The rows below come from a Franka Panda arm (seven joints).
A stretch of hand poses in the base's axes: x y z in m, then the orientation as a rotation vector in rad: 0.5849 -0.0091 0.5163 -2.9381 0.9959 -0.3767; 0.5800 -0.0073 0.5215 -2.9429 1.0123 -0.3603; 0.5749 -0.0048 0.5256 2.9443 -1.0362 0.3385; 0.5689 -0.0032 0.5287 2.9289 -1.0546 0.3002; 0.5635 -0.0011 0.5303 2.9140 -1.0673 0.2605; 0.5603 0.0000 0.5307 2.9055 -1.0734 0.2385; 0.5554 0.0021 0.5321 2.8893 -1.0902 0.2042; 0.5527 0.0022 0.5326 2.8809 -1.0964 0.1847; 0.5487 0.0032 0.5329 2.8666 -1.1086 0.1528; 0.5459 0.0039 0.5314 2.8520 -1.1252 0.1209; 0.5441 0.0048 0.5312 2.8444 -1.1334 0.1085; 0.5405 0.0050 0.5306 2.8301 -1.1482 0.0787; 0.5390 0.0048 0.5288 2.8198 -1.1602 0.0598; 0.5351 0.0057 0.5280 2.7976 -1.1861 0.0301; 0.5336 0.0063 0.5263 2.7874 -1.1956 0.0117; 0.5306 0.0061 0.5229 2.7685 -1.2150 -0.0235; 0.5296 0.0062 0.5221 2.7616 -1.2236 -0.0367; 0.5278 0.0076 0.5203 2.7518 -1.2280 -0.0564; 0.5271 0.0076 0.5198 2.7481 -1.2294 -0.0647; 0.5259 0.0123 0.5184 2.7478 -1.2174 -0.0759; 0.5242 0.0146 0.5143 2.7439 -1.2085 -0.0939; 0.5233 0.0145 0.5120 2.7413 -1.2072 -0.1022
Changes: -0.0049 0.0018 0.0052 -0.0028 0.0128 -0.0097; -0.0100 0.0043 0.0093 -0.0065 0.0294 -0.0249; -0.0160 0.0059 0.0124 -0.0087 0.0554 -0.0405; -0.0214 0.0080 0.0140 -0.0119 0.0827 -0.0527; -0.0246 0.0091 0.0144 -0.0140 0.0980 -0.0591; -0.0295 0.0112 0.0158 -0.0165 0.1218 -0.0741; -0.0322 0.0113 0.0163 -0.0183 0.1355 -0.0805; -0.0362 0.0123 0.0166 -0.0207 0.1578 -0.0923; -0.0390 0.0130 0.0151 -0.0210 0.1796 -0.1067; -0.0408 0.0139 0.0149 -0.0219 0.1884 -0.1140; -0.0444 0.0141 0.0143 -0.0225 0.2090 -0.1273; -0.0459 0.0139 0.0125 -0.0225 0.2220 -0.1377; -0.0498 0.0148 0.0117 -0.0242 0.2431 -0.1601; -0.0513 0.0154 0.0100 -0.0248 0.2561 -0.1690; -0.0543 0.0152 0.0066 -0.0245 0.2805 -0.1867; -0.0553 0.0153 0.0058 -0.0235 0.2894 -0.1940; -0.0571 0.0167 0.0040 -0.0252 0.3038 -0.2000; -0.0578 0.0167 0.0035 -0.0257 0.3099 -0.2021; -0.0590 0.0214 0.0021 -0.0288 0.3188 -0.1955; -0.0607 0.0237 -0.0020 -0.0318 0.3325 -0.1918; -0.0616 0.0236 -0.0043 -0.0325 0.3387 -0.1920
